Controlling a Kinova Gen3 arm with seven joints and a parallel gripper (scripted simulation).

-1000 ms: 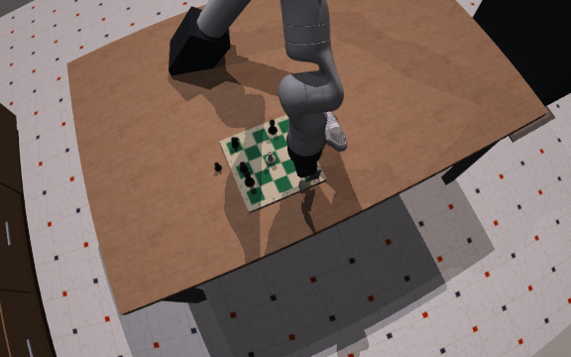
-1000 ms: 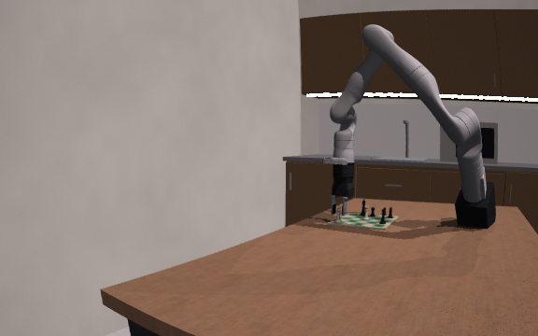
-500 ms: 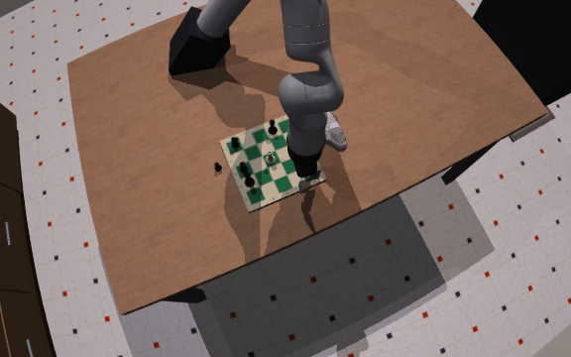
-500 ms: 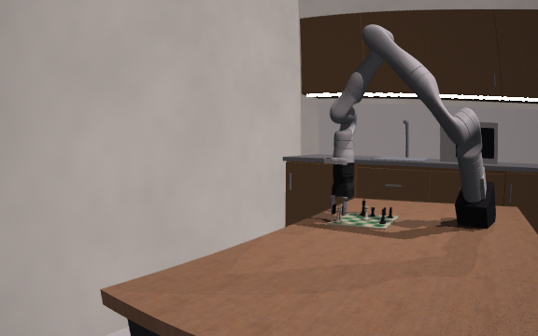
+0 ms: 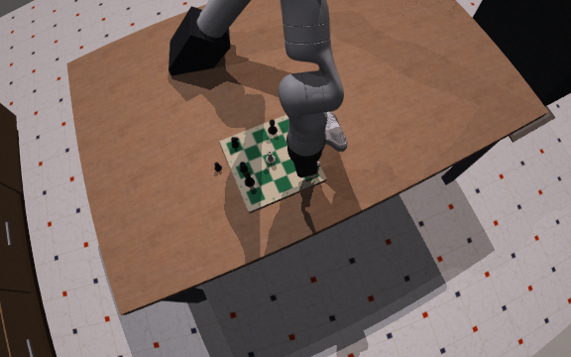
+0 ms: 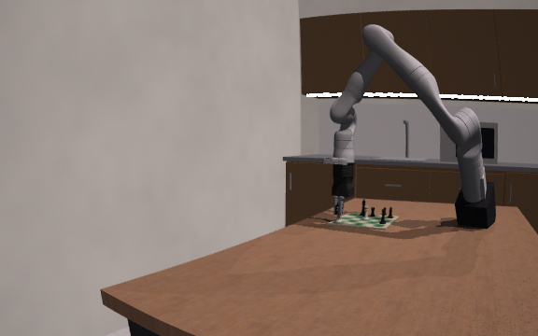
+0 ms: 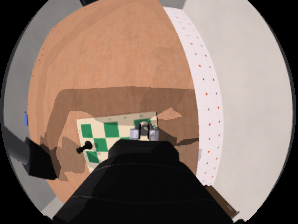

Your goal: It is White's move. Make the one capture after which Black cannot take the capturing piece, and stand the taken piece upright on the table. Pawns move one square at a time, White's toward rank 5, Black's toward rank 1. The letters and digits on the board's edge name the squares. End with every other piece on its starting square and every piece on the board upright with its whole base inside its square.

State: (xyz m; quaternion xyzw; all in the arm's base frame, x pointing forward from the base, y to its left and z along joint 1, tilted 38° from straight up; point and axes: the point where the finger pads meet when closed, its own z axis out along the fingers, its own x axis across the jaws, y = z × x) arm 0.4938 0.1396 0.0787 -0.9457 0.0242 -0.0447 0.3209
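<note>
The cream chessboard lies 70 mm behind my hand, 90 mm to the right of it and 50 mm below it.
</note>
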